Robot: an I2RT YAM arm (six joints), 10 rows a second.
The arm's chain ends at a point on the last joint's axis. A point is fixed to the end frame.
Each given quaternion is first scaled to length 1.
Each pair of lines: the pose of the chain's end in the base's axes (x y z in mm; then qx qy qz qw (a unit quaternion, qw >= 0)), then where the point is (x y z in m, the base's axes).
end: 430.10 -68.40 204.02 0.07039 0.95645 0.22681 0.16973
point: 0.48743 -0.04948 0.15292
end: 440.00 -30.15 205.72 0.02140 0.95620 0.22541 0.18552
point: 0.49815 -0.00732 0.15720
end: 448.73 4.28 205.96 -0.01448 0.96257 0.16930 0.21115
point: 0.50902 0.02327 0.15841
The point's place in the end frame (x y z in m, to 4 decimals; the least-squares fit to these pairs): -0.0345 -0.0033 0.0711
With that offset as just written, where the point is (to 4 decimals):
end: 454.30 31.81 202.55 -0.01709 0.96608 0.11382 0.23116
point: 0.5169 0.0441 0.1557
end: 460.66 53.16 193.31 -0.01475 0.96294 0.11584 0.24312
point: 0.5244 0.0654 0.1481
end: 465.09 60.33 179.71 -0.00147 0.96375 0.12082 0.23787
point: 0.5285 0.0718 0.1338
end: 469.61 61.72 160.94 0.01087 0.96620 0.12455 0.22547
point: 0.5319 0.0726 0.1134
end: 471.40 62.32 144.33 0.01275 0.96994 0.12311 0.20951
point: 0.5321 0.0731 0.0947
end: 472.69 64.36 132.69 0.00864 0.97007 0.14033 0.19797
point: 0.5321 0.0778 0.0822
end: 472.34 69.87 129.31 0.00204 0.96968 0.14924 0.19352
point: 0.5312 0.0851 0.0787
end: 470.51 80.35 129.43 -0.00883 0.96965 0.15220 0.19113
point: 0.5289 0.0970 0.0787
